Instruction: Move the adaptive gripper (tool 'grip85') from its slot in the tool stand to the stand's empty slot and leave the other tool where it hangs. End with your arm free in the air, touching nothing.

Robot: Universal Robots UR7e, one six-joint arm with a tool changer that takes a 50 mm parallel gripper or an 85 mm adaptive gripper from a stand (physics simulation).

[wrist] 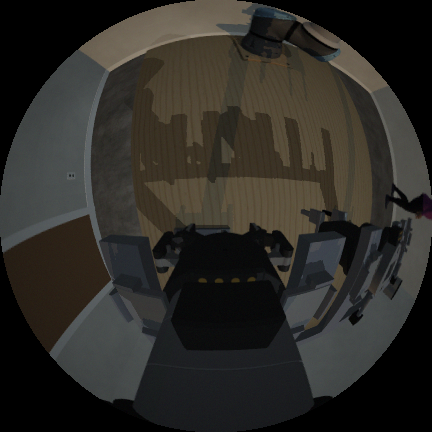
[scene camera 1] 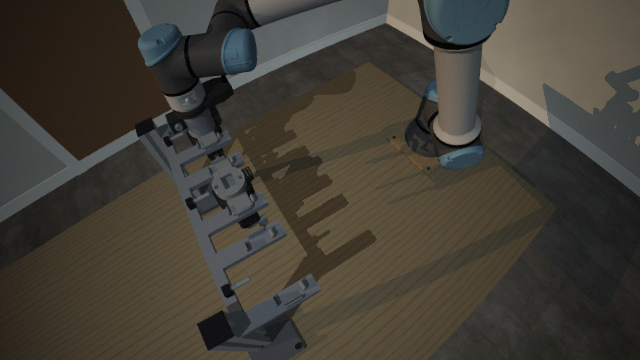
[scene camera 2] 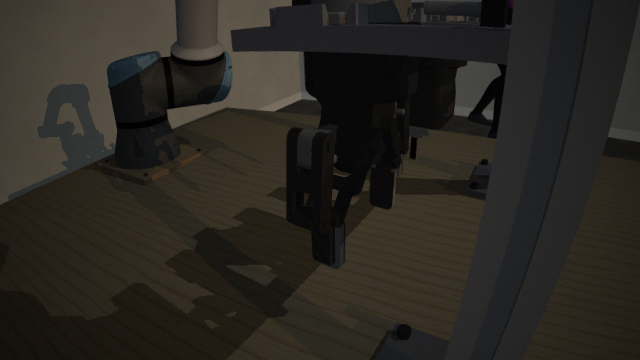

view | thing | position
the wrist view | adaptive gripper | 221, 256
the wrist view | tool stand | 339, 311
